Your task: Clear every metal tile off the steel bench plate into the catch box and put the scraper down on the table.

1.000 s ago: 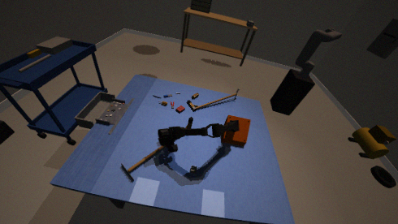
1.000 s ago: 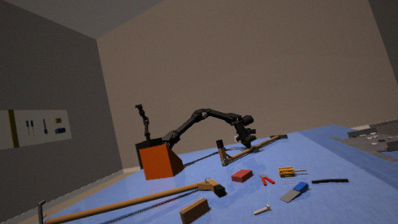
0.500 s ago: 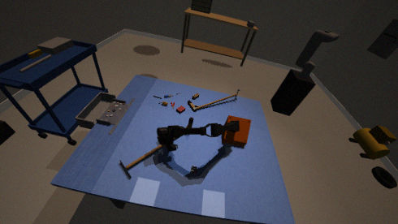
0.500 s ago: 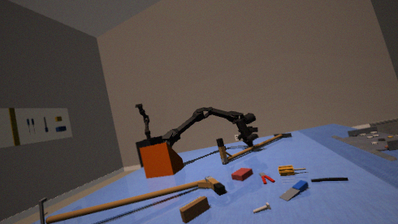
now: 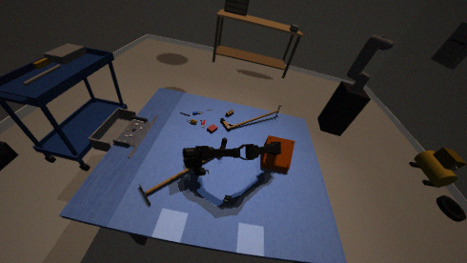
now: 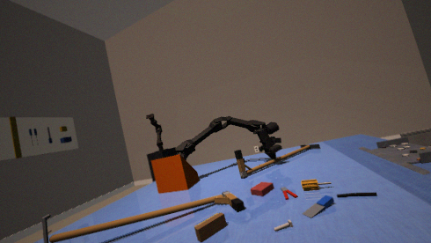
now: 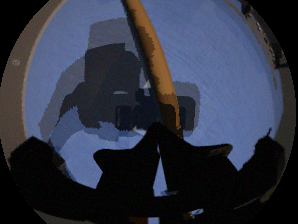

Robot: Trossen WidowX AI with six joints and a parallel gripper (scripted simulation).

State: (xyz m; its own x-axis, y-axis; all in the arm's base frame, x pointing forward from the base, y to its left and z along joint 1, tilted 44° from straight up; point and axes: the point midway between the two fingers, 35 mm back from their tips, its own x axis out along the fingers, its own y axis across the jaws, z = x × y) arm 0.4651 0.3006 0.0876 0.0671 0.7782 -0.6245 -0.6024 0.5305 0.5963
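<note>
Now: gripper tip 5 cm below the long scraper, 3 cm short of it and 1 cm to the right of it. Round my gripper tip: red block: 43 cm to the right; then hex key: 7 cm behind, 2 cm to the right, 1 cm below; then yellow screwdriver: 44 cm to the right, 18 cm ahead, 1 cm above.
</note>
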